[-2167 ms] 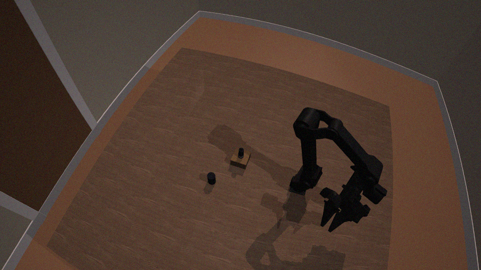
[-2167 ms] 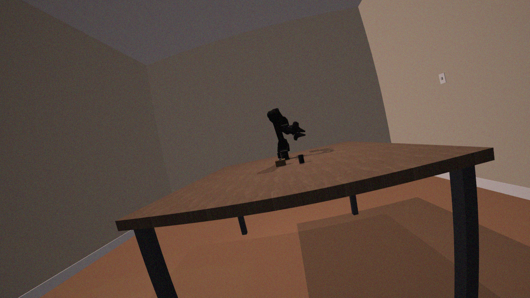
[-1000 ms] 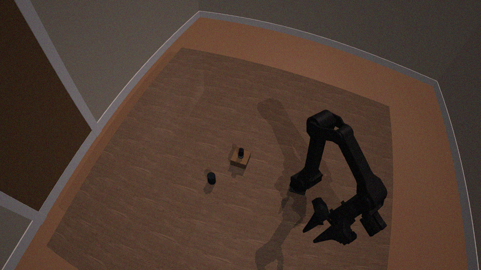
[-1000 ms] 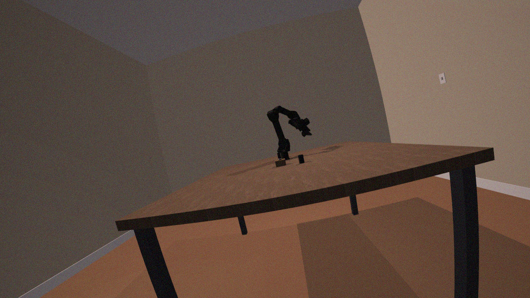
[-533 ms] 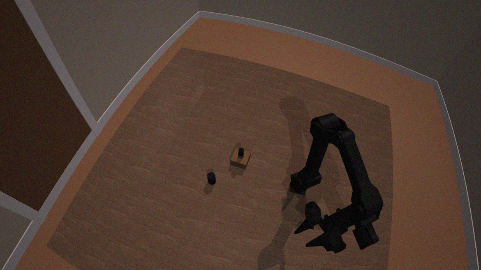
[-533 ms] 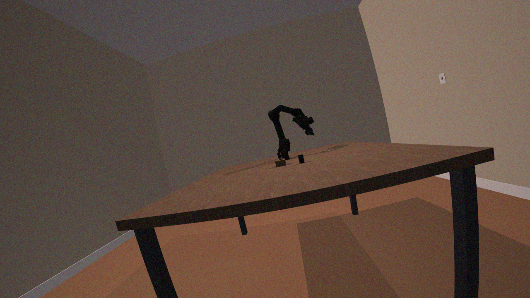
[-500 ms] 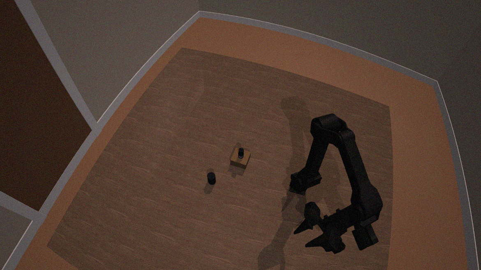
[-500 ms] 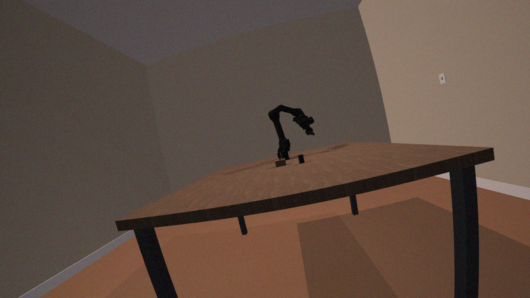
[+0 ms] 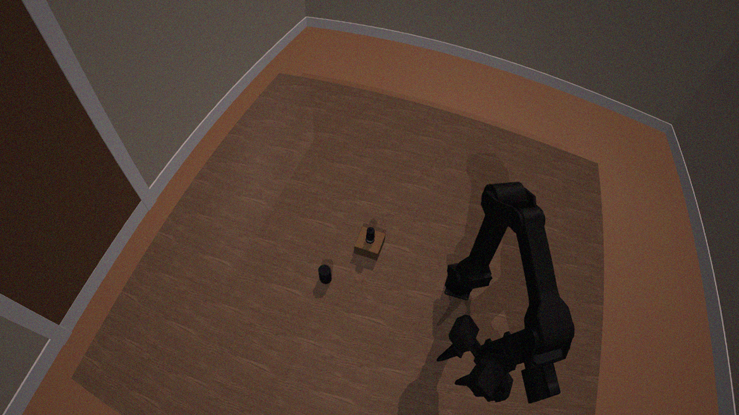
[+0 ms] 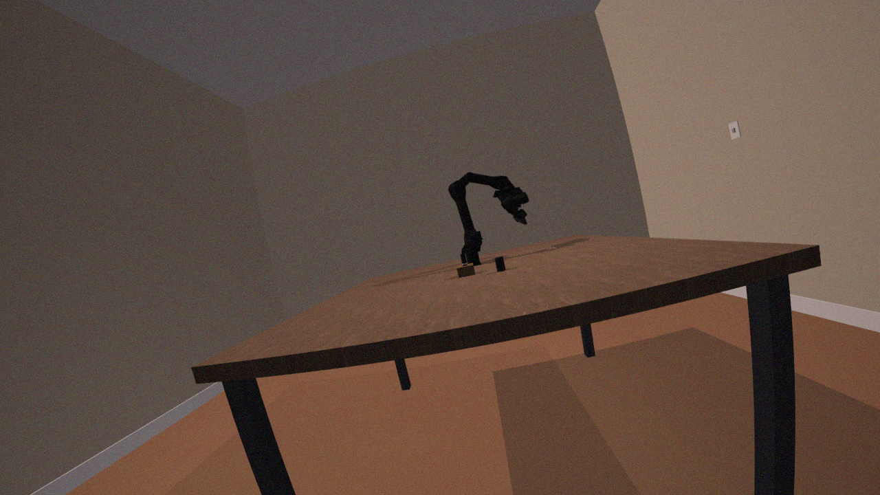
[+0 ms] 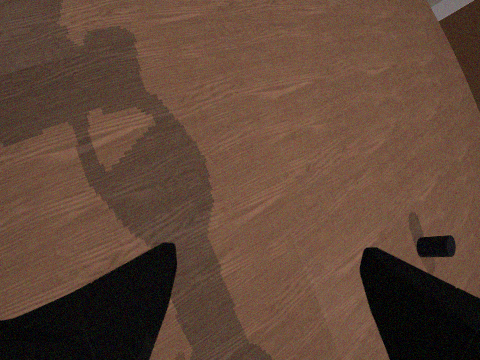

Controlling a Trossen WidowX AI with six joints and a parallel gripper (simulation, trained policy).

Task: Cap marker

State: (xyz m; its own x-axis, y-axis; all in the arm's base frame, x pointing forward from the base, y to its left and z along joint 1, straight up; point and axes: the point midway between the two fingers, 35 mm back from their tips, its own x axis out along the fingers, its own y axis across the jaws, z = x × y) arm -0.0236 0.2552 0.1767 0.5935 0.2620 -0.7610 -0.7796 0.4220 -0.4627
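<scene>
Right now the dark cap is 330 mm ahead of my gripper tip, 170 mm to the right of it and 130 mm below it. From my gripper tip the other things lie so: dark marker 300 mm to the right, 260 mm ahead, 80 mm below; tan holder block 300 mm to the right, 260 mm ahead, 130 mm below.
</scene>
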